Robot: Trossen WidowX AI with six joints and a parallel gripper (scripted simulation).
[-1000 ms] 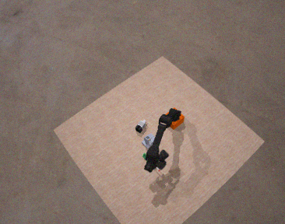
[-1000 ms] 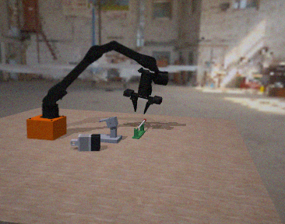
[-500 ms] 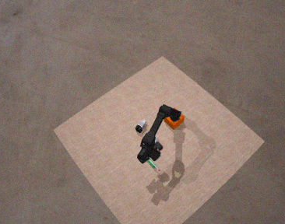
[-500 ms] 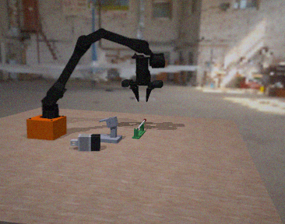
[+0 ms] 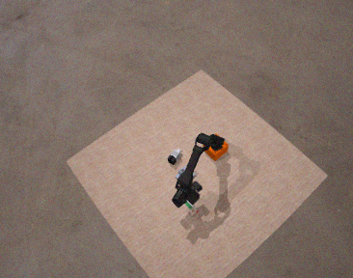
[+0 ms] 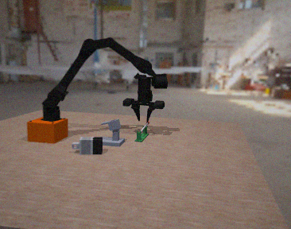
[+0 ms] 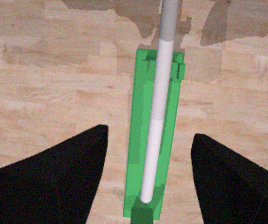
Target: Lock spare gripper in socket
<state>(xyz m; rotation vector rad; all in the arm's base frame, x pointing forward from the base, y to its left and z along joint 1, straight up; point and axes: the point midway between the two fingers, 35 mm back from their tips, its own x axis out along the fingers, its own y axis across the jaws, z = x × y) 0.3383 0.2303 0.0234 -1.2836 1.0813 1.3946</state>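
The green cradle lies 1 cm ahead of my gripper tip, 3 cm to the right of it and 5 cm below it. Also, from my gripper tip: spare gripper 8 cm behind, 33 cm to the right, 4 cm below; mount 7 cm behind, 18 cm to the right, 2 cm below.
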